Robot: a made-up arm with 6 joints.
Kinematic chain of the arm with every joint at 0, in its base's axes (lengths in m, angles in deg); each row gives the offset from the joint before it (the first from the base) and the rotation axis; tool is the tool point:
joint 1: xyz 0 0 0.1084 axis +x
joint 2: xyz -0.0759 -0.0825 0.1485 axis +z
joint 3: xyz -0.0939 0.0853 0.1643 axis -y
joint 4: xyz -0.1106 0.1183 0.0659 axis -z
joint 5: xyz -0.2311 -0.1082 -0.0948 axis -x
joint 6: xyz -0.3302 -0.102 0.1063 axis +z
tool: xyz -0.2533 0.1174 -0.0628
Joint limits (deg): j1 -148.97..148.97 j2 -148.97..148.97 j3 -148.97..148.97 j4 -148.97..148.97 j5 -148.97..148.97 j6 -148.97..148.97
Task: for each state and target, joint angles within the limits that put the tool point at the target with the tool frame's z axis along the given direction. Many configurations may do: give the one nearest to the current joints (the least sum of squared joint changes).
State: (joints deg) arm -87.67 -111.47 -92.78 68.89 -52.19 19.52
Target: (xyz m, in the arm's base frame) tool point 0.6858 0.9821 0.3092 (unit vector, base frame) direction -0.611 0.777 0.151
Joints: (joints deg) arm -103.12 -112.11 -97.50 60.50 -64.48 -9.34
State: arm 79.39 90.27 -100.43 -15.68 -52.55 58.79
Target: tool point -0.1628 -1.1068 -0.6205 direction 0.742 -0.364 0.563
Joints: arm 104.58 89.49 -86.31 12.91 -49.05 57.15
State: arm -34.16 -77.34 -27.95 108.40 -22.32 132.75
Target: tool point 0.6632 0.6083 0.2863 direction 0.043 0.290 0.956
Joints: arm -29.71 -91.66 -25.97 102.21 -13.51 142.26
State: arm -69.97 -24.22 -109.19 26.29 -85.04 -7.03
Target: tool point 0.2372 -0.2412 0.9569 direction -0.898 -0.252 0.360
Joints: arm -26.00 -42.42 -146.58 -13.87 -113.60 -34.28
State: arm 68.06 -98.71 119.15 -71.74 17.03 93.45
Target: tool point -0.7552 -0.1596 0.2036 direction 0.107 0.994 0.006
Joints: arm 46.73 -112.73 148.93 -51.07 -15.34 55.15
